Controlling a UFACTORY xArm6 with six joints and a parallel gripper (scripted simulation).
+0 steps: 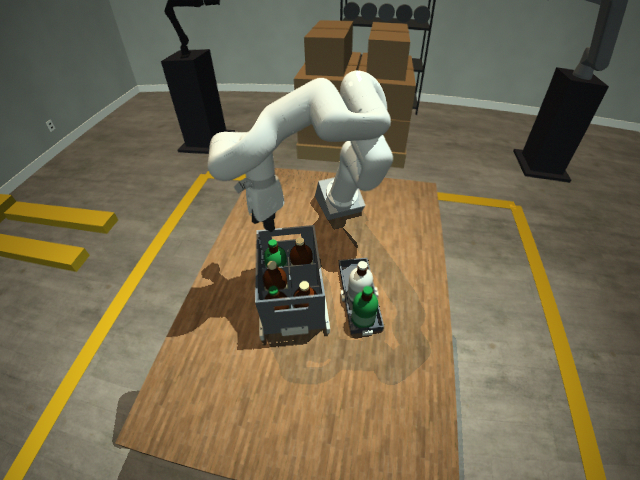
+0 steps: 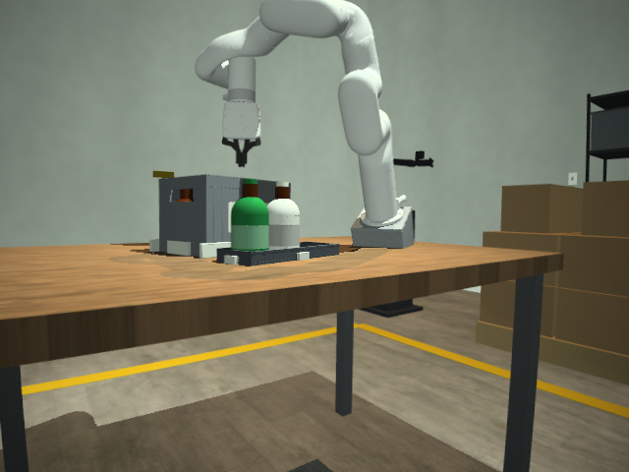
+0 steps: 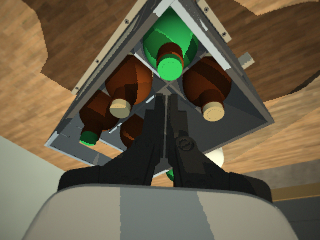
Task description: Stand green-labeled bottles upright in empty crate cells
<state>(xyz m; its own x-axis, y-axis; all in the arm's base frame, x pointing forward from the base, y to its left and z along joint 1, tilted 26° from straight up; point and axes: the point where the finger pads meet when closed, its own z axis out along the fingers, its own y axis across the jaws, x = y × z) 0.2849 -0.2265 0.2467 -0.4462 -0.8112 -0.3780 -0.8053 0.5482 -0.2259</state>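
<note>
Now: hand 40 mm short of the white-labeled bottle, 280 mm to the right of it and 160 mm above it. Round my hand: tray 30 mm ahead, 280 mm to the left, 230 mm below; then grey crate 70 mm ahead, 70 mm to the left, 160 mm below.
</note>
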